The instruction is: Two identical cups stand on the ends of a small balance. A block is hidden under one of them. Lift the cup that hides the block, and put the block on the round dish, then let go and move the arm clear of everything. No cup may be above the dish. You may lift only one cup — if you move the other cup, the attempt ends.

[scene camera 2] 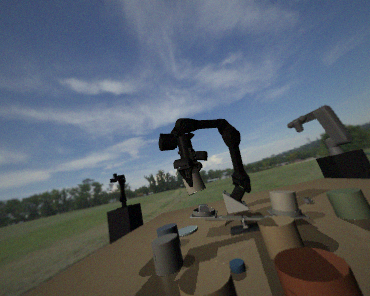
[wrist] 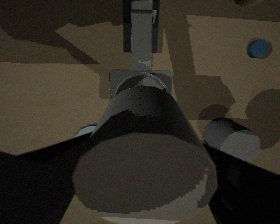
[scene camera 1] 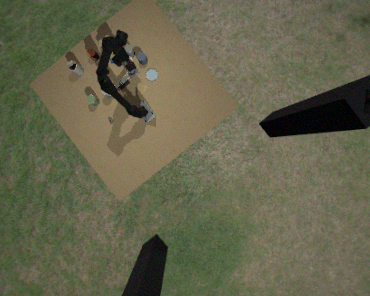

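Observation:
The gripper appears both in scene camera 2 (scene camera 2: 194, 186) and in the wrist view (wrist: 143, 141). Those same views show a grey cylinder (scene camera 2: 167, 254), (wrist: 223, 134), and the scene also has a tan cone (scene camera 2: 279, 232).

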